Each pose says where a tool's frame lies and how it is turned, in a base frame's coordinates. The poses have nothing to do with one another.
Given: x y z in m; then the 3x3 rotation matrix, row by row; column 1 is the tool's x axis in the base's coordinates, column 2 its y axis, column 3 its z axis. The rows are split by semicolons.
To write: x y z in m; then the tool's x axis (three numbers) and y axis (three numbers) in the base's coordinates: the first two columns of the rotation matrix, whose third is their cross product. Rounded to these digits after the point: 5 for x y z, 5 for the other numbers.
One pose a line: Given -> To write
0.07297, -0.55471, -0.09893; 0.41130, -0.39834, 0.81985; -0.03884, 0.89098, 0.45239; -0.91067, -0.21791, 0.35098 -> 0.07297, -0.55471, -0.09893, 0.41130, -0.03884, -0.91067, -0.39834, 0.89098, -0.21791
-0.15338, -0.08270, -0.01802; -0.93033, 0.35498, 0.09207; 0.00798, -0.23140, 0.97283; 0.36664, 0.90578, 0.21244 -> -0.15338, -0.08270, -0.01802, -0.93033, 0.00798, 0.36664, 0.35498, -0.23140, 0.90578
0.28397, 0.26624, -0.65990; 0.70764, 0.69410, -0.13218; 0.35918, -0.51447, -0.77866; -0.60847, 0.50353, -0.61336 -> 0.28397, 0.26624, -0.65990, 0.70764, 0.35918, -0.60847, 0.69410, -0.51447, 0.50353
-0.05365, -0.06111, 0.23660; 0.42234, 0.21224, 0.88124; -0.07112, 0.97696, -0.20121; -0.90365, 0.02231, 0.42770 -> -0.05365, -0.06111, 0.23660, 0.42234, -0.07112, -0.90365, 0.21224, 0.97696, 0.02231
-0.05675, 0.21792, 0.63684; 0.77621, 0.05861, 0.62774; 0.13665, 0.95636, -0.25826; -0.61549, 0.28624, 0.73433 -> -0.05675, 0.21792, 0.63684, 0.77621, 0.13665, -0.61549, 0.05861, 0.95636, 0.28624
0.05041, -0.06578, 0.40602; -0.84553, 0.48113, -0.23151; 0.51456, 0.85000, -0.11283; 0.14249, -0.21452, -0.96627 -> 0.05041, -0.06578, 0.40602, -0.84553, 0.51456, 0.14249, 0.48113, 0.85000, -0.21452
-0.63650, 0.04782, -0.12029; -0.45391, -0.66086, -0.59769; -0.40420, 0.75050, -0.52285; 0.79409, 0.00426, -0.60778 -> -0.63650, 0.04782, -0.12029, -0.45391, -0.40420, 0.79409, -0.66086, 0.75050, 0.00426
